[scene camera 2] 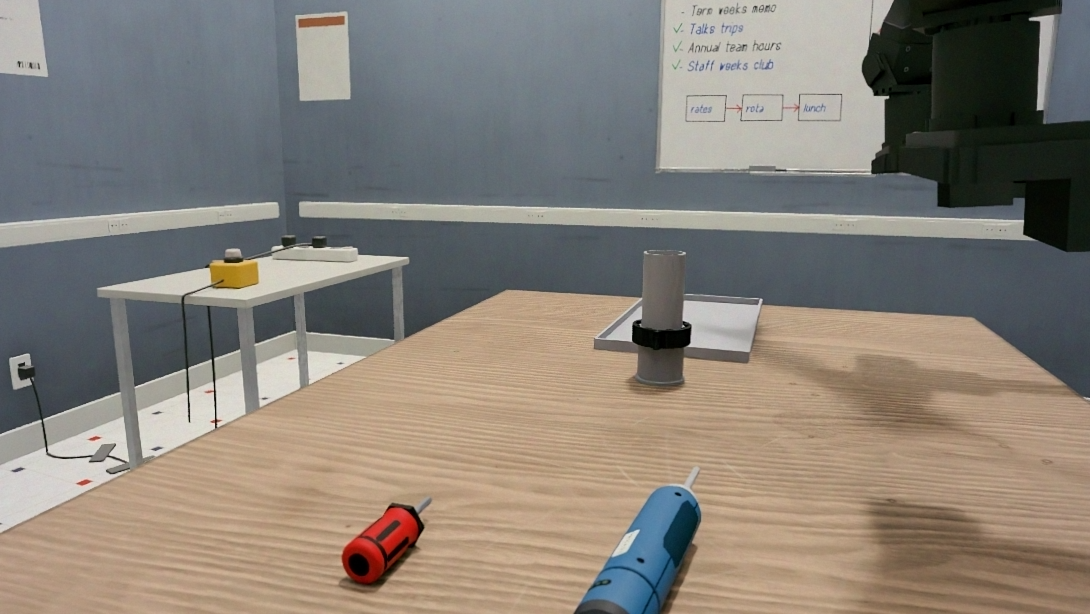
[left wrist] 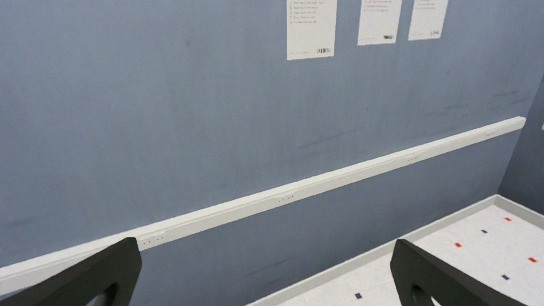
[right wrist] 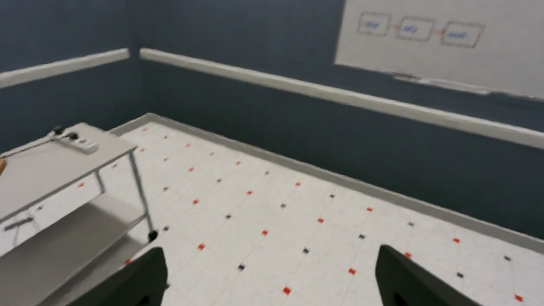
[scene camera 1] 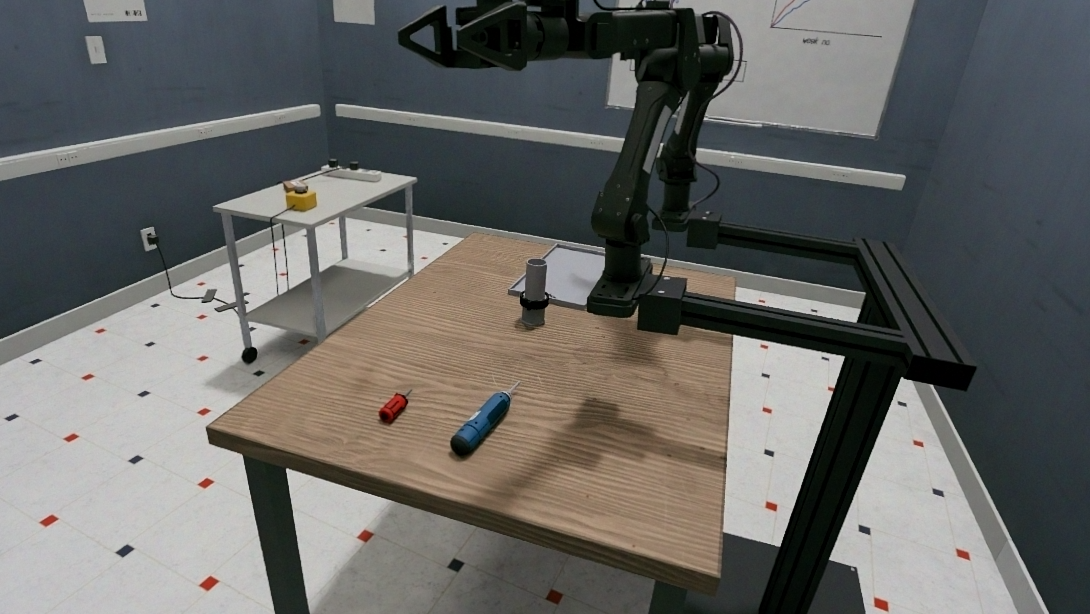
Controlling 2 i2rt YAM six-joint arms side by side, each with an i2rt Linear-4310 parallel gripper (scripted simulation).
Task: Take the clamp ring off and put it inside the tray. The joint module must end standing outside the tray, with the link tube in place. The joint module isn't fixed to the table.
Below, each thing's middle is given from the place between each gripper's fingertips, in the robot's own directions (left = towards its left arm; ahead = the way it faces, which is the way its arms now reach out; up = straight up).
Scene:
Right now my right hand is 40 mm short of the grey link tube (scene camera 2: 663,271), 550 mm to the right of it and 520 mm above it. From my right hand the other things lie so: dark clamp ring (scene camera 2: 662,339) 30 mm ahead, 550 mm to the left, 570 mm below; then grey tray (scene camera 2: 721,326) 60 mm ahead, 220 mm to the left, 620 mm below; then grey joint module (scene camera 2: 664,367) 40 mm ahead, 550 mm to the left, 600 mm below.
Right now the red screwdriver (scene camera 2: 373,551) is 65 cm below my left hand (scene camera 1: 426,37), 20 cm ahead of it and 19 cm to the right of it. Also, from my left hand: dark clamp ring: 67 cm to the right, 61 cm below, 13 cm ahead; grey link tube: 66 cm to the right, 56 cm below, 13 cm ahead; grey joint module: 66 cm to the right, 64 cm below, 13 cm ahead.

